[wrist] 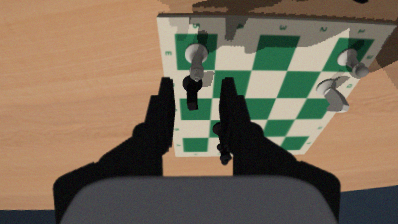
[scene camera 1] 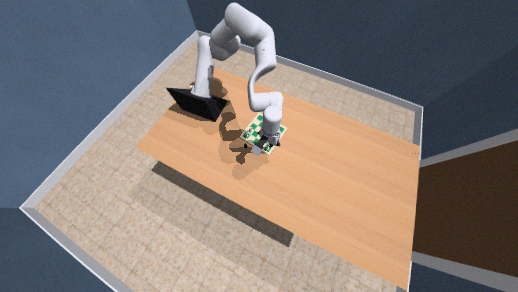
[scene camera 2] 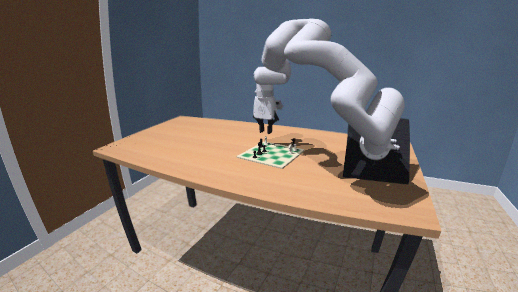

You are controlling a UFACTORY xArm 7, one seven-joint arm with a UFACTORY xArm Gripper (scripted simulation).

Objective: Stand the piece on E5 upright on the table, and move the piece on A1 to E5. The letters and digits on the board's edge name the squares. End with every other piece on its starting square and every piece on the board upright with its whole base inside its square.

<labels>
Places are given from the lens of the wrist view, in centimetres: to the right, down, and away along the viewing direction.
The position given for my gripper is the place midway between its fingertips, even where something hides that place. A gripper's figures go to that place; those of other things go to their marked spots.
my gripper [wrist: 197, 92]: 0, -1, 14
chessboard [wrist: 277, 62]: 8, -5, 19
</labels>
